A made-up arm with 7 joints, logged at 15 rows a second.
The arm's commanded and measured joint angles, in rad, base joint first. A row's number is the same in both.
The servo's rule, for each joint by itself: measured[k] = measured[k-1] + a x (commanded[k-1-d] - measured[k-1]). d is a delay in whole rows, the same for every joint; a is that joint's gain. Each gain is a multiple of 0.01, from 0.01 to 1. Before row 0 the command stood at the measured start. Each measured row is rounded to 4 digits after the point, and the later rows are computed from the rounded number. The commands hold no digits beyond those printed.
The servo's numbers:
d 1
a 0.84 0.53 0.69 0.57 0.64 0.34 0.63
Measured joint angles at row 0: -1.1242 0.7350 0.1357 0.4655 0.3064 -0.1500 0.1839
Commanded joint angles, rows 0 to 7: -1.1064 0.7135 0.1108 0.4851 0.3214 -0.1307 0.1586; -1.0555 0.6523 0.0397 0.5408 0.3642 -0.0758 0.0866; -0.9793 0.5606 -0.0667 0.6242 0.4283 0.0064 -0.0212; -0.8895 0.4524 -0.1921 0.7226 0.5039 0.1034 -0.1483; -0.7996 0.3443 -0.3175 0.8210 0.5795 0.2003 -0.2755; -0.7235 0.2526 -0.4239 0.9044 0.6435 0.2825 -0.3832; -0.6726 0.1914 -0.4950 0.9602 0.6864 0.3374 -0.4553; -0.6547 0.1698 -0.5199 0.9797 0.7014 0.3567 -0.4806
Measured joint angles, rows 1 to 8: -1.1242 0.7350 0.1357 0.4655 0.3064 -0.1500 0.1839; -1.1092 0.7236 0.1185 0.4767 0.3160 -0.1434 0.1680; -1.0641 0.6858 0.0641 0.5132 0.3468 -0.1204 0.1167; -0.9929 0.6194 -0.0262 0.5765 0.3990 -0.0773 0.0298; -0.9060 0.5309 -0.1407 0.6598 0.4661 -0.0159 -0.0824; -0.8166 0.4320 -0.2627 0.7517 0.5387 0.0576 -0.2041; -0.7384 0.3369 -0.3739 0.8387 0.6058 0.1341 -0.3169; -0.6831 0.2598 -0.4575 0.9080 0.6574 0.2032 -0.4041
